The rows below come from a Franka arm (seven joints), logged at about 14 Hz.
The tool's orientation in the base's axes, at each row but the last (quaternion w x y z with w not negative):
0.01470 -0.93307 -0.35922 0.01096
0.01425 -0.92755 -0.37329 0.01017
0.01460 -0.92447 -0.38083 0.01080
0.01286 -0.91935 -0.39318 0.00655
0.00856 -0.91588 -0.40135 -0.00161
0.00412 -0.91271 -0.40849 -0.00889
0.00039 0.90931 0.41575 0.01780
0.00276 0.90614 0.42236 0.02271
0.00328 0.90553 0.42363 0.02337
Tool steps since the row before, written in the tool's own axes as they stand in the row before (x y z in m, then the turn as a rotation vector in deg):
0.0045 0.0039 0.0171 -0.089 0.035 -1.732
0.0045 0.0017 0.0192 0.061 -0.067 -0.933
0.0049 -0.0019 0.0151 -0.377 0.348 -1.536
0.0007 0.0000 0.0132 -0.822 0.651 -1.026
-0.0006 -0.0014 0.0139 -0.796 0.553 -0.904
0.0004 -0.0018 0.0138 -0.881 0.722 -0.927
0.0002 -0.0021 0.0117 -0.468 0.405 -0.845
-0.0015 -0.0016 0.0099 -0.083 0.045 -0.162
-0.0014 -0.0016 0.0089 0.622 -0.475 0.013
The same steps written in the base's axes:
0.0054 0.0005 -0.0173 0.011 -0.120 1.730
0.0039 0.0023 -0.0193 0.025 0.073 0.934
0.0017 0.0051 -0.0151 0.025 -0.541 1.526
0.0002 0.0008 -0.0132 -0.075 -1.063 1.008
-0.0015 0.0007 -0.0139 -0.129 -0.975 0.888
-0.0009 0.0017 -0.0138 -0.060 -1.152 0.909
-0.0011 0.0017 -0.0117 -0.027 -0.631 0.836
-0.0018 0.0000 -0.0100 -0.026 -0.095 0.160
-0.0017 0.0001 -0.0090 0.034 0.782 -0.001

